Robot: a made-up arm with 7 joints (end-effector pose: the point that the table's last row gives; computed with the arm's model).
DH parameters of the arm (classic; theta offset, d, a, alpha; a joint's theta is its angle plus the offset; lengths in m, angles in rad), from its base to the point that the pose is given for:
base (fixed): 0.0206 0 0.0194 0
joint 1: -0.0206 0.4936 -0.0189 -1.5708
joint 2: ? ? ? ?
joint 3: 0 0.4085 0.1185 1.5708
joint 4: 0 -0.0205 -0.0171 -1.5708
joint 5: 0 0.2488 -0.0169 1.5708
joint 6: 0 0.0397 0.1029 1.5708
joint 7: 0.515 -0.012 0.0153 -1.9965
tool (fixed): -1.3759 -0.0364 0 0
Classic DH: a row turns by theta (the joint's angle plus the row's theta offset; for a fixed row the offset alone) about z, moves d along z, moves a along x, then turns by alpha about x.
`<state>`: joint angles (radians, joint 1 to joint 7).
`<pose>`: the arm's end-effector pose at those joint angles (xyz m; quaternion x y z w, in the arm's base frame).
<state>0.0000 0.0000 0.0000 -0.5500 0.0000 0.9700 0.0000</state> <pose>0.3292 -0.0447 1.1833 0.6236 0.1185 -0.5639 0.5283</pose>
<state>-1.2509 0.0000 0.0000 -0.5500 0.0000 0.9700 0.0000</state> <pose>0.0740 -0.3079 1.1833 0.5749 -0.2690 -0.7664 0.0982</pose>
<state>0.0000 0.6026 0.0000 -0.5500 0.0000 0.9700 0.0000</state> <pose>0.6622 -0.0447 0.8755 0.4282 0.2700 -0.7235 0.4694</pose>
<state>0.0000 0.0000 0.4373 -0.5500 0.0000 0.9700 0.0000</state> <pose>0.2962 0.0999 1.1833 0.5830 0.2510 -0.4358 0.6381</pose>
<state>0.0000 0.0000 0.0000 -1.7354 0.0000 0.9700 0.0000</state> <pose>0.4504 -0.0447 0.8009 0.2023 0.3935 -0.8160 0.3720</pose>
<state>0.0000 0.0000 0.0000 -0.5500 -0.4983 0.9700 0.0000</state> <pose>0.3154 -0.0714 1.1917 0.5612 -0.0889 -0.6728 0.4739</pose>
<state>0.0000 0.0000 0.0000 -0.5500 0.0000 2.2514 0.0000</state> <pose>0.1927 -0.0447 1.2638 0.8370 -0.2208 -0.0793 0.4944</pose>
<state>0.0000 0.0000 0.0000 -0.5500 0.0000 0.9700 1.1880</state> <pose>0.3303 -0.0855 1.1837 0.6979 -0.0918 -0.7102 0.0074</pose>
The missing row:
joint 2: 0 -0.0472 -0.0131 1.5708
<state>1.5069 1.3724 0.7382 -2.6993 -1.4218 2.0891 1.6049</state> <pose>-0.2282 0.1611 0.3266 -0.2186 0.2956 0.0293 0.9295</pose>
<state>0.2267 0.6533 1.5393 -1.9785 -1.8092 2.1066 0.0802</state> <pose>-0.0078 0.4223 0.7793 0.1872 0.1368 0.3966 0.8883</pose>
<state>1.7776 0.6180 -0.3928 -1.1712 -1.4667 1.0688 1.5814</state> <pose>0.1197 0.6684 0.7934 0.6966 -0.4893 -0.2097 0.4809</pose>
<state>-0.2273 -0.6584 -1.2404 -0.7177 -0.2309 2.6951 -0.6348</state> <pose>-0.4085 -0.1442 1.1250 0.2264 -0.8457 -0.3540 0.3291</pose>
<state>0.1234 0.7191 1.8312 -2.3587 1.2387 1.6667 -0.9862</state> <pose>-0.0051 0.3214 0.6972 -0.1884 0.9814 0.0008 0.0374</pose>
